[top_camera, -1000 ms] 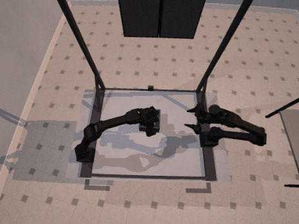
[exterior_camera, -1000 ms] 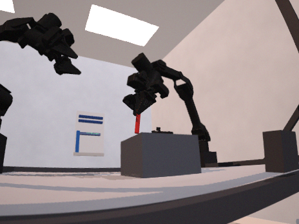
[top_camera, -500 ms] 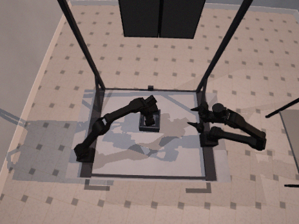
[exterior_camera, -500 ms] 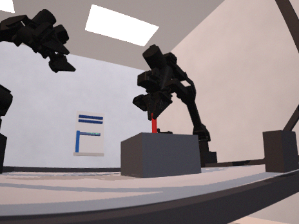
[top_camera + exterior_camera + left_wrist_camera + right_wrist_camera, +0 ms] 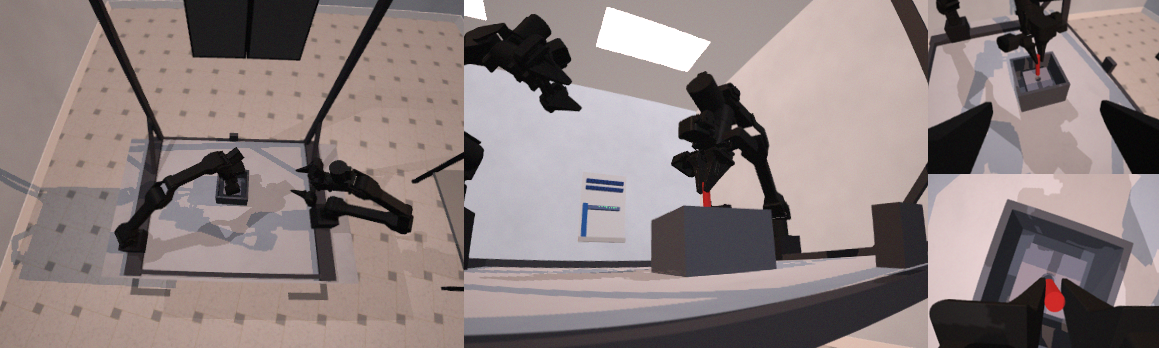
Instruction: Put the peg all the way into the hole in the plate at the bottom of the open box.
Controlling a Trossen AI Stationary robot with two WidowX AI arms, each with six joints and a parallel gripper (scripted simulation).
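Right now the red peg is 5 cm below my right hand. Round my right hand: box: 15 cm below; then grey plate: 13 cm below.
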